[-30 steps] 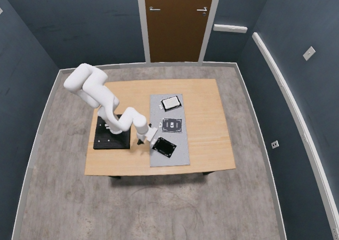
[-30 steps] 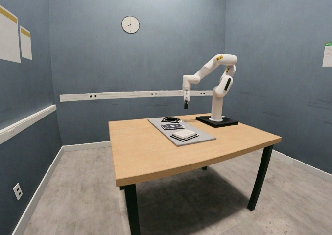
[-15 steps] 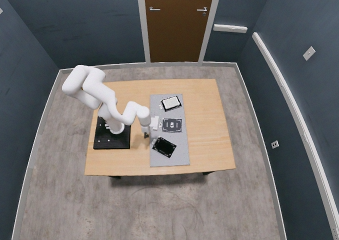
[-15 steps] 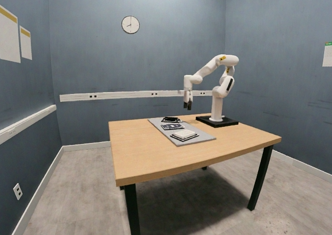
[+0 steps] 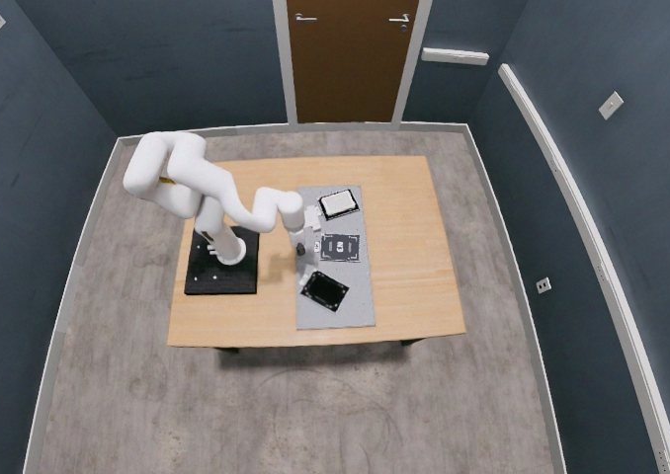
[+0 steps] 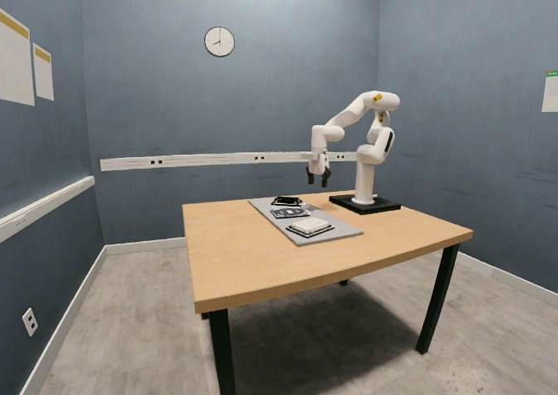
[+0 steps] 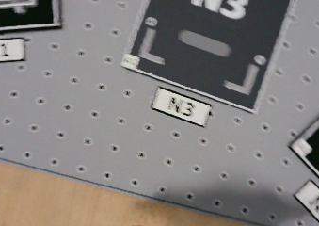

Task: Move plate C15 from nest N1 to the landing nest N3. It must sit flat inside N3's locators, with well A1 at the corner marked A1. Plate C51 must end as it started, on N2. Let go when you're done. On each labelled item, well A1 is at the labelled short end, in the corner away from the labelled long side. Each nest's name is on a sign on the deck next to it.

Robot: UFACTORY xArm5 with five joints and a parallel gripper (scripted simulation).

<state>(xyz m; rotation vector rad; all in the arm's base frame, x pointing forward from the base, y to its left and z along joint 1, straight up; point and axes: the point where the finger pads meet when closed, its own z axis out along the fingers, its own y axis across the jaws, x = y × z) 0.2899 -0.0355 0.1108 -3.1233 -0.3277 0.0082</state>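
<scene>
My hand is 18 cm short of the white plate, 23 cm to the right of it and 11 cm above it. The rest, counted from my hand: black plate 8 cm ahead, 16 cm to the right, 11 cm below; black nest 18 cm ahead, 23 cm to the left, 13 cm below.
</scene>
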